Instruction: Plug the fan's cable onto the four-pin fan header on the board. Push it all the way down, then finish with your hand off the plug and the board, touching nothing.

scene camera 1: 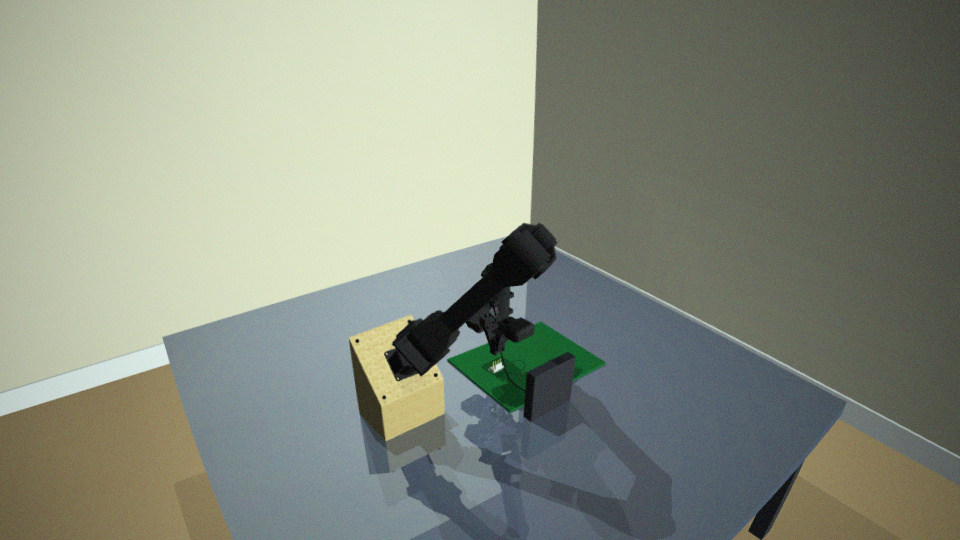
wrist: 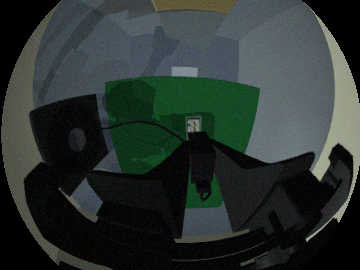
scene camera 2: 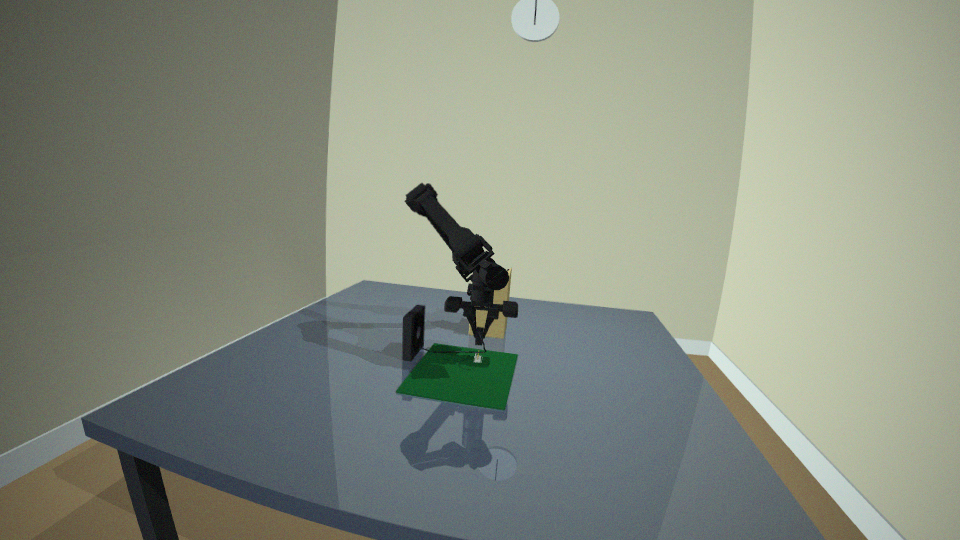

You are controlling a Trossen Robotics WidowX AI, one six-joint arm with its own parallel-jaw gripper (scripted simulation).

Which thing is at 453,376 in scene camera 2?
A green board.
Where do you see a black fan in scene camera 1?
548,386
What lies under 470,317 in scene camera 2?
My gripper.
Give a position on a black fan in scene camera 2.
At 413,331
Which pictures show my gripper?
Scene camera 1, the wrist view and scene camera 2: all of them.
